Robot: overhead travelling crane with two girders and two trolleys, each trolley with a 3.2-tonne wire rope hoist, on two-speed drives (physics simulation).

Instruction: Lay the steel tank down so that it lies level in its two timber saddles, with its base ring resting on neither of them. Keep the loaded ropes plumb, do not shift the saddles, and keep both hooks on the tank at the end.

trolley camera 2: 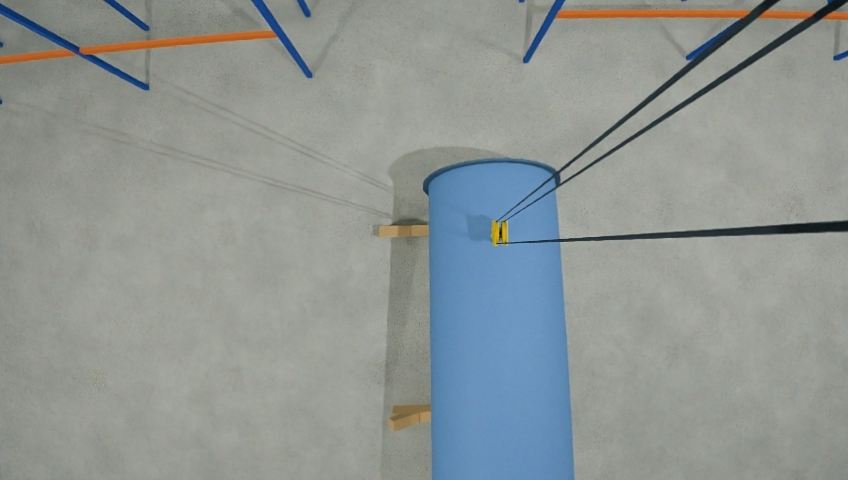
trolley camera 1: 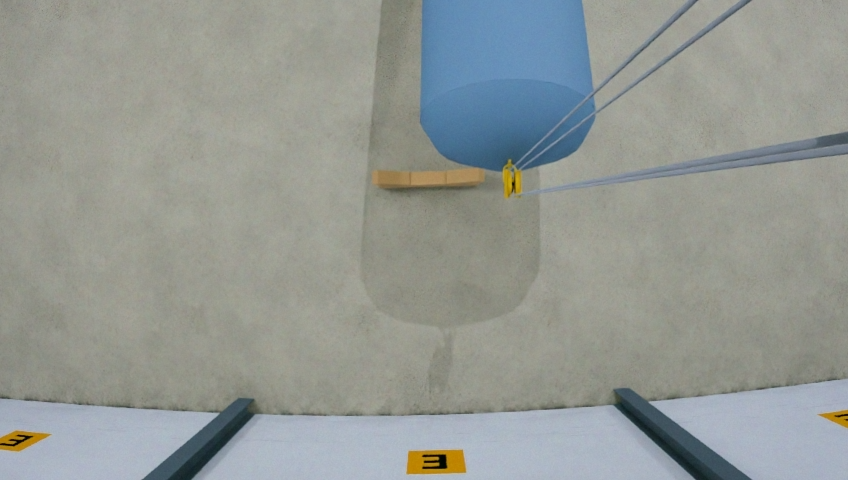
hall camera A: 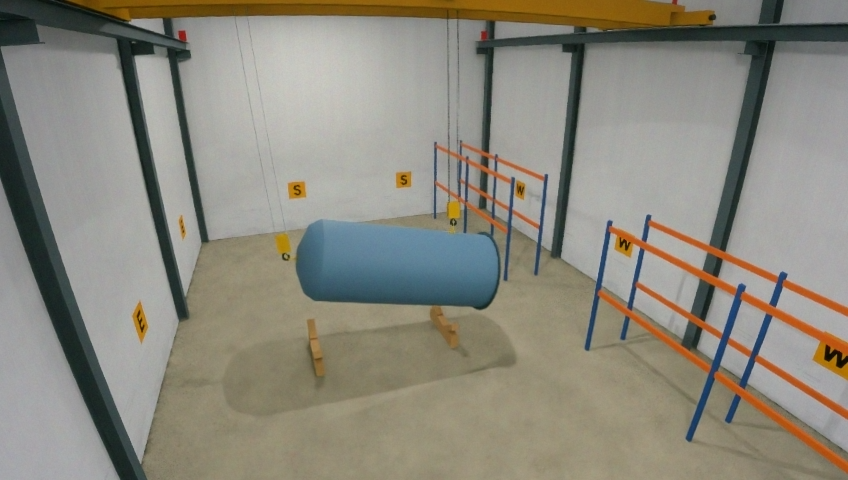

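The blue steel tank (hall camera A: 398, 264) (trolley camera 1: 505, 47) (trolley camera 2: 496, 333) hangs on its side above the floor, roughly horizontal; exact level cannot be told. Its base ring (hall camera A: 498, 273) is at the right end in the hall view. One hook (hall camera A: 285, 256) (trolley camera 1: 511, 179) is on the domed end, the other hook (hall camera A: 453, 221) (trolley camera 2: 499, 233) on the shell near the base ring. The domed-end timber saddle (hall camera A: 315, 350) (trolley camera 1: 428, 178) (trolley camera 2: 410, 418) and the ring-end saddle (hall camera A: 445, 328) (trolley camera 2: 404, 230) stand on the floor below, apart from the tank. In trolley camera 2 the tank hides part of both.
Blue and orange racks (hall camera A: 666, 330) (hall camera A: 505, 228) stand along the W wall. Rack parts (trolley camera 2: 178, 43) (trolley camera 2: 654, 13) show at the top of trolley camera 2. The E wall (trolley camera 1: 333, 446) has dark columns (trolley camera 1: 202, 437). The tank's shadow lies over the floor around the saddles.
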